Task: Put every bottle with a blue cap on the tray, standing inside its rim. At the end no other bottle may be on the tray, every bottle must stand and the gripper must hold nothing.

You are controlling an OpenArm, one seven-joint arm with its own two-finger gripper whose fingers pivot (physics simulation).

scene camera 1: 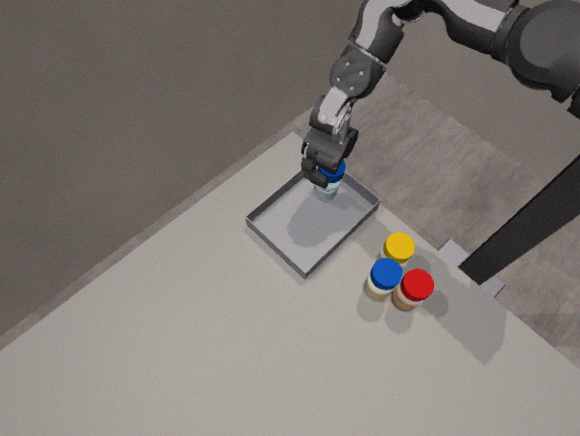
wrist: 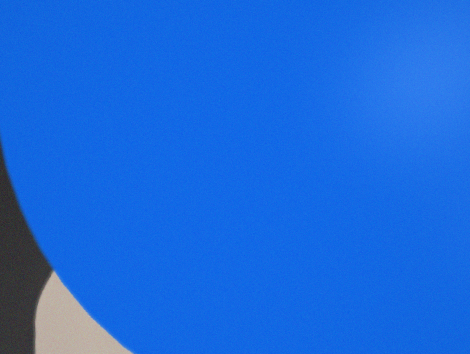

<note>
The pictures show: the gripper, a grey tray, a red-capped bottle, a yellow-capped bottle and a blue-capped bottle.
</note>
